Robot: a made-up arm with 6 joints. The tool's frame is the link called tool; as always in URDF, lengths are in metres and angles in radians. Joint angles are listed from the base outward.
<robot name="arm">
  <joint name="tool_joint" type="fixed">
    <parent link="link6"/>
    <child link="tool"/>
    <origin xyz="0.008 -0.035 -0.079" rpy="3.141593 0 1.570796"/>
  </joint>
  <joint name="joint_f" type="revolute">
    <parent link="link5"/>
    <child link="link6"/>
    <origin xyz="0.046 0.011 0.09" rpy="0 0 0"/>
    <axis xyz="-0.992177 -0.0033 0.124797"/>
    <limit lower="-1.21" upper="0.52"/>
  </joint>
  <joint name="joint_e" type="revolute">
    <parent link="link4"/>
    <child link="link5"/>
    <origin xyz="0.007 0.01 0.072" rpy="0 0 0"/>
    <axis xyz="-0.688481 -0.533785 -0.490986"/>
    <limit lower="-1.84" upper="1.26"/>
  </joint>
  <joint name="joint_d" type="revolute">
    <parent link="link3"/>
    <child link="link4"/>
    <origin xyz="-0.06 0.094 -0.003" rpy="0 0 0"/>
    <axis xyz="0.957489 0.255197 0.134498"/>
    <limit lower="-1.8" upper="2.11"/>
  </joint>
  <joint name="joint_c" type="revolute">
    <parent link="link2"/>
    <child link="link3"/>
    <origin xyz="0.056 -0.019 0.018" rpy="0 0 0"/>
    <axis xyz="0 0 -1"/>
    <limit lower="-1" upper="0.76"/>
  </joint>
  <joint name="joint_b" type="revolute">
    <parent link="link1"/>
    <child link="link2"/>
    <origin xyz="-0.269 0.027 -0.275" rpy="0 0 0"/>
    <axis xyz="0 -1 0"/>
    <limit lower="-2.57" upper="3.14"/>
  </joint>
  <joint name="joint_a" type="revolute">
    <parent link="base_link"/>
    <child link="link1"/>
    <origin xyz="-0.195 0.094 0.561" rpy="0 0 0"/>
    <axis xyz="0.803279 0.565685 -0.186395"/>
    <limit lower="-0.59" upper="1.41"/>
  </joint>
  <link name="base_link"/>
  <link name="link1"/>
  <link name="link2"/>
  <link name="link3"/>
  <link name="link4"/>
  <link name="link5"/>
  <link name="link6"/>
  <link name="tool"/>
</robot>
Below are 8 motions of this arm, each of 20 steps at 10 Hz.
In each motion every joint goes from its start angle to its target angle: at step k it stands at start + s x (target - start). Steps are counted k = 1, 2, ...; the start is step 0. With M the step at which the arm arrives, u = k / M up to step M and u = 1 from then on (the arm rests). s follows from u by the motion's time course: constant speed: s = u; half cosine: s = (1 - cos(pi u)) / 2; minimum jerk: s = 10 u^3 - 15 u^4 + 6 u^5.
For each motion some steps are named. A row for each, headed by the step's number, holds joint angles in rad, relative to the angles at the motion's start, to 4 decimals.
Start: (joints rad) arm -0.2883 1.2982 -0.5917 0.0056 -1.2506 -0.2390
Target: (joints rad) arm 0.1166 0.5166 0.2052 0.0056 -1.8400 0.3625
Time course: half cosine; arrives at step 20
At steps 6, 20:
6: 0.0835 -0.1611 0.1642 0.0000 -0.1215 0.1240
20: 0.4049 -0.7816 0.7969 0.0000 -0.5894 0.6015

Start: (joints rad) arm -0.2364 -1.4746 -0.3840 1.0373 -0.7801 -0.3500
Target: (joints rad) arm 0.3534 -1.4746 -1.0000 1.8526 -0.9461 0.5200
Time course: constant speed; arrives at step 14
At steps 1, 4, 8, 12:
1: 0.0421 0.0000 -0.0440 0.0582 -0.0119 0.0621
4: 0.1685 0.0000 -0.1760 0.2329 -0.0474 0.2486
8: 0.3370 0.0000 -0.3520 0.4659 -0.0949 0.4971
12: 0.5055 0.0000 -0.5280 0.6988 -0.1423 0.7457

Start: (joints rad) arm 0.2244 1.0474 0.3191 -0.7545 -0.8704 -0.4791
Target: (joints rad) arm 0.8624 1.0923 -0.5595 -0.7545 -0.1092 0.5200
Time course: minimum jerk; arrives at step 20
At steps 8, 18, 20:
8: 0.2025 0.0143 -0.2789 0.0000 0.2416 0.3172
18: 0.6325 0.0445 -0.8711 0.0000 0.7547 0.9905
20: 0.6380 0.0449 -0.8786 0.0000 0.7612 0.9991

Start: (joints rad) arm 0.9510 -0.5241 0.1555 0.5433 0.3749 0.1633
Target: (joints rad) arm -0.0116 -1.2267 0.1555 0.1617 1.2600 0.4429
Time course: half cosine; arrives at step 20
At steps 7, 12, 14, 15, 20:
7: -0.2628 -0.1918 0.0000 -0.1042 0.2416 0.0763
12: -0.6300 -0.4599 0.0000 -0.2498 0.5793 0.1830
14: -0.7642 -0.5578 0.0000 -0.3029 0.7027 0.2220
15: -0.8216 -0.5997 0.0000 -0.3257 0.7555 0.2387
20: -0.9626 -0.7026 0.0000 -0.3816 0.8851 0.2796

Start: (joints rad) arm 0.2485 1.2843 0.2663 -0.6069 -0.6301 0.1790
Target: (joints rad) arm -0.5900 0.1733 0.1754 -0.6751 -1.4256 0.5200
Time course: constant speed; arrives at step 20
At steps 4, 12, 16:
4: -0.1677 -0.2222 -0.0182 -0.0136 -0.1591 0.0682
12: -0.5031 -0.6666 -0.0545 -0.0409 -0.4773 0.2046
16: -0.6708 -0.8888 -0.0727 -0.0546 -0.6364 0.2728

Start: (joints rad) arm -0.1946 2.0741 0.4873 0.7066 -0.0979 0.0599
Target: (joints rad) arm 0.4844 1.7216 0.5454 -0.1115 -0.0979 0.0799
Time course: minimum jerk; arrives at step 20
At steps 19, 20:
19: 0.6782 -0.3521 0.0580 -0.8172 0.0000 0.0200
20: 0.6790 -0.3525 0.0581 -0.8181 0.0000 0.0200

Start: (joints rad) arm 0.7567 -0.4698 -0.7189 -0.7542 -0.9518 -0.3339
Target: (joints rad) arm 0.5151 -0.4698 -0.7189 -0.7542 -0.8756 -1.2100
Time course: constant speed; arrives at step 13
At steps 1, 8, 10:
1: -0.0186 0.0000 0.0000 0.0000 0.0059 -0.0674
8: -0.1487 0.0000 0.0000 0.0000 0.0469 -0.5391
10: -0.1858 0.0000 0.0000 0.0000 0.0586 -0.6739

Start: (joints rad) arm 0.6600 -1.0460 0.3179 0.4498 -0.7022 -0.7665
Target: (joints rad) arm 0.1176 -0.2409 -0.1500 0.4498 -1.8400 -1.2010
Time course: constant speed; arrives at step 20
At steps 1, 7, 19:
1: -0.0271 0.0403 -0.0234 0.0000 -0.0569 -0.0217
7: -0.1898 0.2818 -0.1638 0.0000 -0.3982 -0.1521
19: -0.5153 0.7648 -0.4445 0.0000 -1.0809 -0.4128

